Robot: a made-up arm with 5 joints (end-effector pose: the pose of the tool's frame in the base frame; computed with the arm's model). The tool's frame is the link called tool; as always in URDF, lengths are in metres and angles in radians. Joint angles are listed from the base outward.
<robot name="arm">
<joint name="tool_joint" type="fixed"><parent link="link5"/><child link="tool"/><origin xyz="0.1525 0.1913 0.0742" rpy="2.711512 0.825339 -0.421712"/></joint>
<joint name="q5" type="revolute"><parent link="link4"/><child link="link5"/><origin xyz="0.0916 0.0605 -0.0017"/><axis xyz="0 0 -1"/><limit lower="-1.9" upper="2.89" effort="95" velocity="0.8"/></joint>
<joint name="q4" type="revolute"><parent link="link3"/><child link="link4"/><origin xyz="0.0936 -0.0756 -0.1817"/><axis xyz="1 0 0"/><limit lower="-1.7" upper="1.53" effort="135" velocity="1.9"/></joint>
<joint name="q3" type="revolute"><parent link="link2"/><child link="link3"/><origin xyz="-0.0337 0.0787 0.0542"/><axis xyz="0.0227 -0.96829 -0.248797"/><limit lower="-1.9" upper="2.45" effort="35" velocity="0.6"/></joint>
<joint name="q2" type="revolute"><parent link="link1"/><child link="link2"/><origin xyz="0.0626 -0.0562 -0.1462"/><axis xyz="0.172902 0.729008 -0.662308"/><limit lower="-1.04" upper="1.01" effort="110" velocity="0.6"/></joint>
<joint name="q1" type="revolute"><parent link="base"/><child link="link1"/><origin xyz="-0.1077 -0.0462 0.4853"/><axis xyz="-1 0 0"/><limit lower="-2.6" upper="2.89" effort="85" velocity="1"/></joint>
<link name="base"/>
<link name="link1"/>
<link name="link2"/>
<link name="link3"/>
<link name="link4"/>
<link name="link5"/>
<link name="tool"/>
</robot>
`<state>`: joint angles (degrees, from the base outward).
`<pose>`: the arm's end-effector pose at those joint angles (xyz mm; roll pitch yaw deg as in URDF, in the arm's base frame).
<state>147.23 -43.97 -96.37 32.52 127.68</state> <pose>14.9 -5.8 979.6 -80.19 -5.49 140.61</pose>
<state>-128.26 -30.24 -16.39 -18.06 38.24</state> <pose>266.1 17.9 799.4 -69.46 18.36 45.93</pose>
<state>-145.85 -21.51 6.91 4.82 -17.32</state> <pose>126.6 -215.0 726.4 -60.24 -25.54 8.38</pose>
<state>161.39 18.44 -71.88 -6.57 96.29</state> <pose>-95.1 -137.1 964.1 -108.33 -7.91 135.27</pose>
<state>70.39 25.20 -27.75 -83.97 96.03</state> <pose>169.3 -409.2 365.2 -55.15 -77.25 100.94</pose>
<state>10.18 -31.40 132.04 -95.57 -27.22</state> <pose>-36.4 -141.0 893.9 -149.28 -12.82 -108.23</pose>
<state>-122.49 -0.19 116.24 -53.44 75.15</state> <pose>-173.1 -202.7 203.7 107.68 26.32 104.57</pose>
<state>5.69 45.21 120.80 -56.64 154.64</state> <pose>-106.3 -121.8 512.7 -21.74 50.45 -105.73</pose>
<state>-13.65 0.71 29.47 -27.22 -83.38</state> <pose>59.9 194.1 259.2 122.12 36.66 19.08</pose>
